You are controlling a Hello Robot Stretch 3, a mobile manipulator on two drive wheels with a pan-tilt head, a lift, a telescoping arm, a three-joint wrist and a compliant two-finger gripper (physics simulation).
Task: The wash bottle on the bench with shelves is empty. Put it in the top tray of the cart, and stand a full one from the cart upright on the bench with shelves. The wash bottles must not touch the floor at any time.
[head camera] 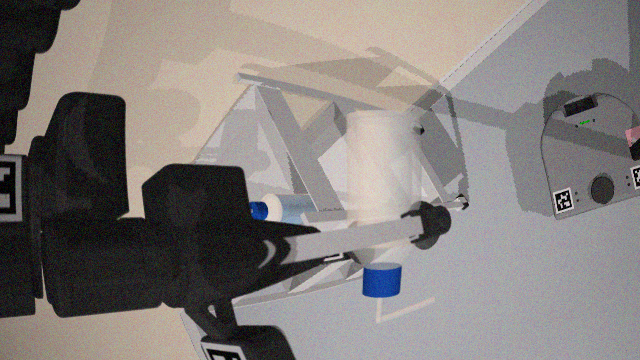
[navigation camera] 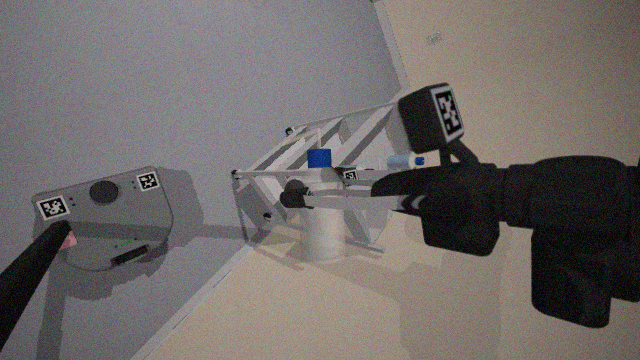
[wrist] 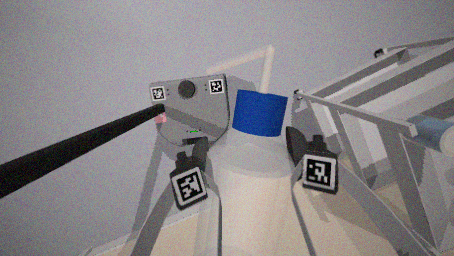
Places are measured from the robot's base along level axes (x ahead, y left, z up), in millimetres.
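Where they show: gripper, fingertip midpoint: (head camera: 404, 232) (navigation camera: 305, 185); robot's base, origin of the base link: (head camera: 600, 188) (navigation camera: 104, 190).
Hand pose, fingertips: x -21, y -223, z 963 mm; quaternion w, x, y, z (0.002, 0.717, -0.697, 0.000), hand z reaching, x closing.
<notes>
Each offset is from my fingertips to the top centre of the thing. "pt": to the spot under its first point.
My gripper (head camera: 385, 235) (navigation camera: 322, 185) (wrist: 247, 149) is shut on the empty wash bottle @(dx -6, dy +10, dz +66 mm) (head camera: 384, 165) (navigation camera: 324, 230) (wrist: 256, 200), a clear white body with a blue cap and a bent spout. One finger stands on each side of it, below the cap. In the head view the bottle overlaps the grey cart (head camera: 295, 145) (navigation camera: 367, 131) (wrist: 357, 111); in the wrist view the cart is to its right. A light-blue full wash bottle (head camera: 297, 207) (navigation camera: 398, 161) (wrist: 425, 131) lies at the cart, partly hidden in the head view. A second one @(pt dx -69, dy -356, dz -220 mm) (navigation camera: 351, 167) is mostly hidden behind the gripper. The bench with shelves does not show.
The robot's grey base (head camera: 575, 160) (navigation camera: 120, 210) (wrist: 192, 112) stands on the blue-grey floor beside the cart. A black bar (navigation camera: 35, 275) (wrist: 90, 145) reaches toward the base. The floor is beige beyond a pale straight strip. Shadows fall across both floor areas.
</notes>
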